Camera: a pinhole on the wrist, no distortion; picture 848 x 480 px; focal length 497.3 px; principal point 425.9 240.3 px. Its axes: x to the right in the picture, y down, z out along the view. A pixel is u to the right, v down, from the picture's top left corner.
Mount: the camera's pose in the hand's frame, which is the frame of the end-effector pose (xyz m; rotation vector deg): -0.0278 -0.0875 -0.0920 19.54 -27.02 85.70
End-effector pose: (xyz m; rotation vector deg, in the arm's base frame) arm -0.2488 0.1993 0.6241 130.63 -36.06 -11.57
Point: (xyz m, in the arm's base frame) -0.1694 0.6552 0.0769
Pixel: outside the picture
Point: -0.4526 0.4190 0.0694
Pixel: 329.2 446.9
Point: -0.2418 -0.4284 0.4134
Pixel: outside the picture
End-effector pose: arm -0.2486 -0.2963 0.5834 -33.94 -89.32 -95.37
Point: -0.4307 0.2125 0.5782
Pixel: 674.6 178.0
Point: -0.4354 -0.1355 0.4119
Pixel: 407.8 240.7
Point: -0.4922 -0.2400 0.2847
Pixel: 101.8 317.8
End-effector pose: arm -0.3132 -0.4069 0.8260 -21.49 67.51 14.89
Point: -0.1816 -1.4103 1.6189
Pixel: outside the picture
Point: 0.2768 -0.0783 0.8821
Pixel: outside the picture
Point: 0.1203 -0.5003 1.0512
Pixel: 494.8 219.9
